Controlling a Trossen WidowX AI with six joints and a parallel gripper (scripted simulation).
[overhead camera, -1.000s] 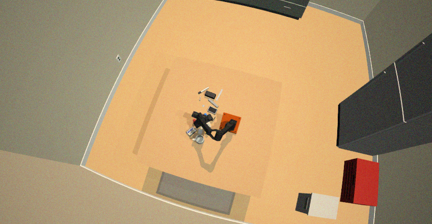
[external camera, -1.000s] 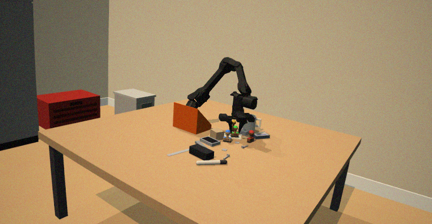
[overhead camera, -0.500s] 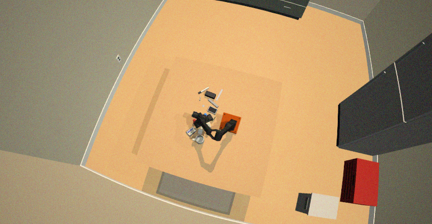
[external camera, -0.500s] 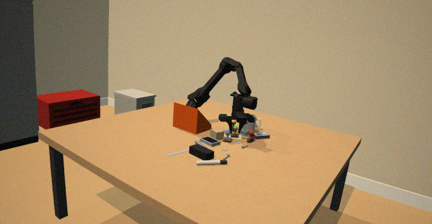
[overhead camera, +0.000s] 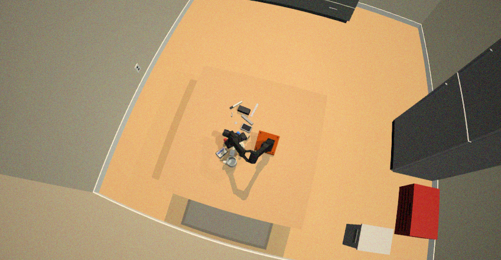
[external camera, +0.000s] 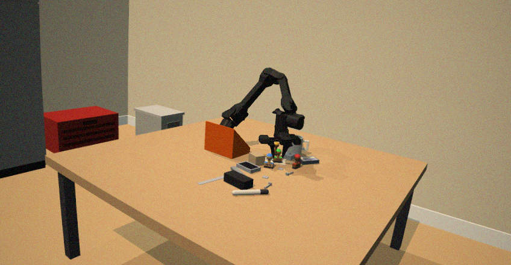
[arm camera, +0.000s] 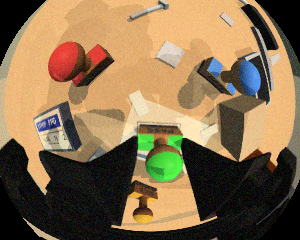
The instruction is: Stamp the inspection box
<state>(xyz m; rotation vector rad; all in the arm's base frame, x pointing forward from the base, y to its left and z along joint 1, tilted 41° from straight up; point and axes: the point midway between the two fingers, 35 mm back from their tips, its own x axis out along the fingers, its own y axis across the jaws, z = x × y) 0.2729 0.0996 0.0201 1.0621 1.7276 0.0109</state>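
Right now my gripper tip is right at the green-knobbed stamp. From my gripper tip the other things lie so: blue-knobbed stamp: 20 mm ahead, 90 mm to the right; red-knobbed stamp: 100 mm ahead, 10 mm to the left; card: 20 mm behind, 20 mm below.
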